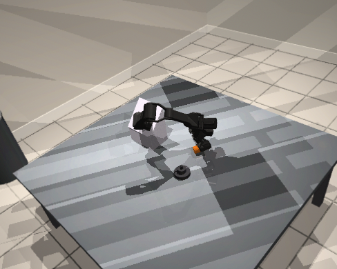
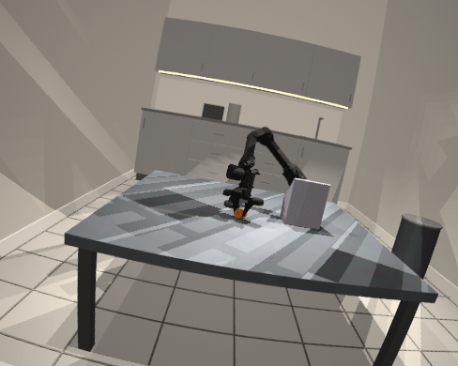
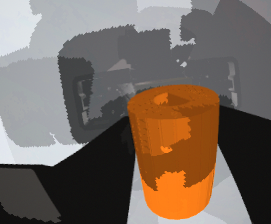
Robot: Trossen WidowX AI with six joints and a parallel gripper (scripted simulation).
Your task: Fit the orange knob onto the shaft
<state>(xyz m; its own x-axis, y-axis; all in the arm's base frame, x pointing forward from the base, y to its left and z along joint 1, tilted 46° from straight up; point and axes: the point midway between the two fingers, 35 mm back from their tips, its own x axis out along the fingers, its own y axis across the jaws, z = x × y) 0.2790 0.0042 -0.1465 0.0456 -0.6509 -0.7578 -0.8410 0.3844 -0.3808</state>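
The round dark pedestal is 2 cm ahead of my gripper tip, 20 cm to the right of it and 1 cm above it. The rest, counted from my gripper tip: orange knob: 1 cm behind, 1 cm to the right, 1 cm above.
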